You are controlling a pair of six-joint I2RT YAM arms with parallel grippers.
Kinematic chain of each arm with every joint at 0, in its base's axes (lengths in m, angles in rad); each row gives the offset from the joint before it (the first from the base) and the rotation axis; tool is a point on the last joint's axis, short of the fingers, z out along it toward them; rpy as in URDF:
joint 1: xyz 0 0 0.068 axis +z
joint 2: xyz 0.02 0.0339 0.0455 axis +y
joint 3: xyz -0.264 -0.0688 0 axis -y
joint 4: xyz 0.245 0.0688 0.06 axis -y
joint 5: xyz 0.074 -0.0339 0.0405 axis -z
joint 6: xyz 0.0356 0 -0.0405 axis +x
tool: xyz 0 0 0 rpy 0 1.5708 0
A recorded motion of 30 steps. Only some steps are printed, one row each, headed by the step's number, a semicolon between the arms.
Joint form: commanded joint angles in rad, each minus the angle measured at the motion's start. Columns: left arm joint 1, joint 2, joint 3, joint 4, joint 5, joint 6; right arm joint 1, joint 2, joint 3, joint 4, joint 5, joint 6.
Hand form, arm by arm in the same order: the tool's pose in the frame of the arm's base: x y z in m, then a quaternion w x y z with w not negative. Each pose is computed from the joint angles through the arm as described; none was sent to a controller.
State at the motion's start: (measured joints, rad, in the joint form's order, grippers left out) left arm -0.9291 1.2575 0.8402 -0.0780 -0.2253 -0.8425; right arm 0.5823 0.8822 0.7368 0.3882 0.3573 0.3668
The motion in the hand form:
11: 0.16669 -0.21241 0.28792 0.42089 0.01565 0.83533 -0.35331; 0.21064 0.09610 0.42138 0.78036 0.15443 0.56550 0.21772
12: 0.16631 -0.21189 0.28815 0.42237 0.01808 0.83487 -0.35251; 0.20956 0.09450 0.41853 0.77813 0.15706 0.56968 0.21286
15: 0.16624 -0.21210 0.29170 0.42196 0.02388 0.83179 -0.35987; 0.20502 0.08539 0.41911 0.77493 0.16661 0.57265 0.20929
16: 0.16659 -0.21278 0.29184 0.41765 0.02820 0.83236 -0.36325; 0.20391 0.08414 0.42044 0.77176 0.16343 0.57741 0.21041
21: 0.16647 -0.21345 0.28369 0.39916 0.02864 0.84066 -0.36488; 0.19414 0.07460 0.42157 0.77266 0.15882 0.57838 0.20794
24: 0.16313 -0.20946 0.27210 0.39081 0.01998 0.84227 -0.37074; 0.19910 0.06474 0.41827 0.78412 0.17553 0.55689 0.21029
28: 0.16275 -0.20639 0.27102 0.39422 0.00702 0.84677 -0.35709; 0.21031 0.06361 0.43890 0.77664 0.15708 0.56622 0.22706
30: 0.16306 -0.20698 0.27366 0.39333 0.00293 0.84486 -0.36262; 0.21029 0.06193 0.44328 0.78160 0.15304 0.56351 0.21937
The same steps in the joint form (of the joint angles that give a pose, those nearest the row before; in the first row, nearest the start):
11: -0.0020 -0.0779 -0.0026 0.0044 0.0290 0.0770; -0.0853 0.1457 0.2296 0.0308 0.1075 0.0060
12: -0.0020 -0.0810 -0.0042 0.0044 0.0289 0.0831; -0.0883 0.1365 0.2190 0.0200 0.1136 0.0075
15: -0.0005 -0.0840 0.0034 0.0059 0.0457 0.0893; -0.1159 0.1042 0.2141 -0.0242 0.1061 0.0289
16: 0.0010 -0.0810 0.0065 0.0044 0.0610 0.0908; -0.1205 0.0981 0.2218 -0.0504 0.0939 0.0335
21: 0.0026 -0.0718 -0.0086 -0.0002 0.0872 0.0725; -0.1450 0.0475 0.2082 -0.0907 0.0661 0.0320
24: 0.0025 -0.0871 -0.0622 0.0334 0.0949 0.0465; -0.2015 0.0504 0.1788 -0.0185 0.0434 0.0579
28: 0.0041 -0.0948 -0.0640 0.0090 0.0627 0.0356; -0.2387 0.1072 0.2924 -0.0967 -0.0442 0.0827
30: 0.0041 -0.0948 -0.0564 0.0090 0.0657 0.0249; -0.2464 0.1103 0.3078 -0.0998 -0.0474 0.0644

